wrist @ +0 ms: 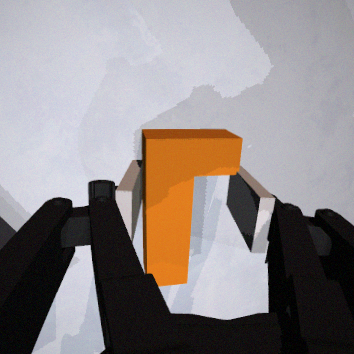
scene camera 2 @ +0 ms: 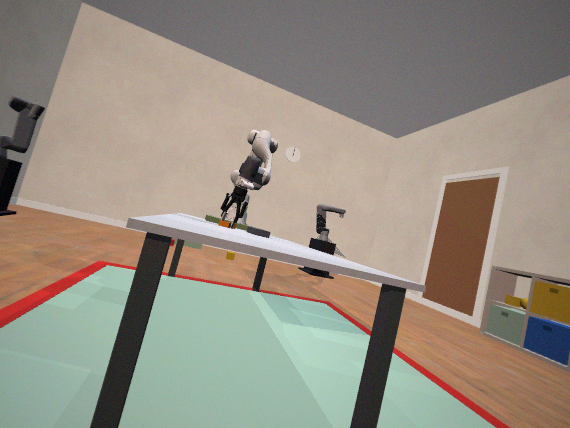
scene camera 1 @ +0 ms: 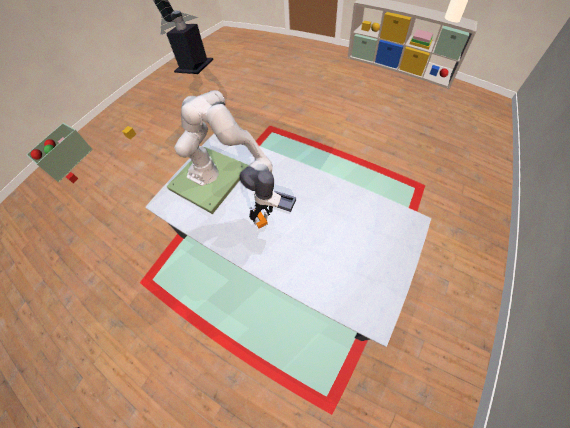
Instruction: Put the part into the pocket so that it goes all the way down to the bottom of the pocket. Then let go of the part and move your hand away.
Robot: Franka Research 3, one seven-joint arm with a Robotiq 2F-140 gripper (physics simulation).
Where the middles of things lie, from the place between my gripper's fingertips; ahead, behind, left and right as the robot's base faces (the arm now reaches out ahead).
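Labels:
Gripper 1 cm below the orange L-shaped block (wrist: 171, 158), 1 cm past it, 1 cm to the right of it.

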